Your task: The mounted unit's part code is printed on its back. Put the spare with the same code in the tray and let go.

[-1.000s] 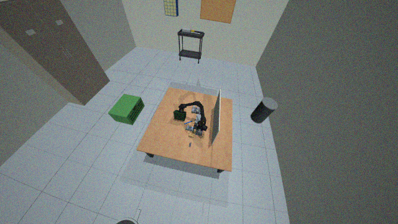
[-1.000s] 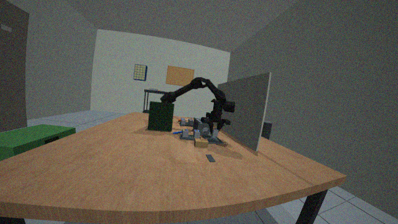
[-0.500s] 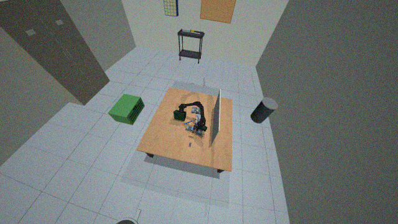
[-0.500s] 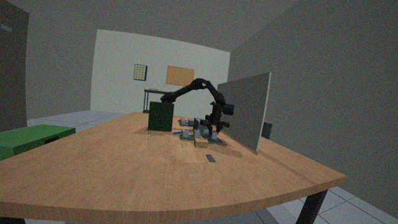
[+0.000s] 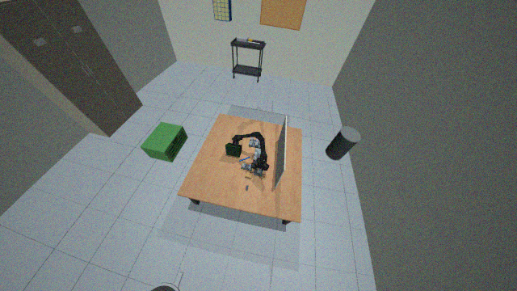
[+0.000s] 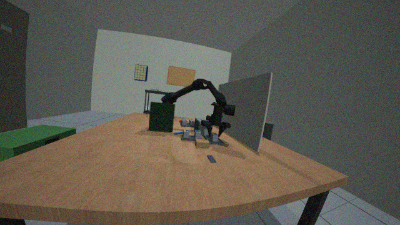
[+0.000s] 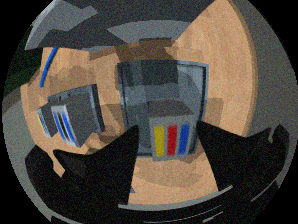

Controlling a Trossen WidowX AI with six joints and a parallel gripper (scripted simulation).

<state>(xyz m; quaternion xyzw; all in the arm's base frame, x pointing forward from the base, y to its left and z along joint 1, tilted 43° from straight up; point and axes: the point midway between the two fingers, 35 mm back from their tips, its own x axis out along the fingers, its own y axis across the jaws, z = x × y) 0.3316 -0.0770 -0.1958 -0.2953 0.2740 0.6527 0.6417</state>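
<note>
Now: gripper tip 20 mm above the dark flat tray. The rest, counted from my gripper tip: blue stick (200 mm behind, 120 mm to the left, 20 mm below); then grey panel (200 mm ahead, 180 mm to the left, 200 mm above); then grey mounted unit (40 mm behind, 180 mm to the left, 30 mm above).
</note>
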